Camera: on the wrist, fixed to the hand. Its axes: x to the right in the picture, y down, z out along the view.
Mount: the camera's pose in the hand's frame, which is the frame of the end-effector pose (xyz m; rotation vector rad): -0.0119 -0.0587 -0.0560 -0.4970 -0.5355 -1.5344
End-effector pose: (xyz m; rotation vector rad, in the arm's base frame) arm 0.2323 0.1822 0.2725 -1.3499 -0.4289 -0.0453
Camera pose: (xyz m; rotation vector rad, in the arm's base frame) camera 0.2205 0.1130 0.3148 -1.1850 -1.9217 -1.1262
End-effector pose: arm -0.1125 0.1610 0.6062 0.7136 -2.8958 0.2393
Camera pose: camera -0.0685 0.1256 0.6656 -2.4451 1.5353 0.8000
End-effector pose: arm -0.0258 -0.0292 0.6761 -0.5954 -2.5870 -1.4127
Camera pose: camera -0.0425 -0.1074 0.6577 -0.7815 1.4710 1.1911
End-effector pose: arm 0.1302 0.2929 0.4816 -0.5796 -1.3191 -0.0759
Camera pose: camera 0.1549 0.2148 0.4842 0.1648 -2.0165 -1.6215
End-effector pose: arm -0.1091 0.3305 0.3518 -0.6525 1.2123 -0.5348
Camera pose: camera -0.1681 0.2878 0.3895 -2.0124 0.1059 -1.1971
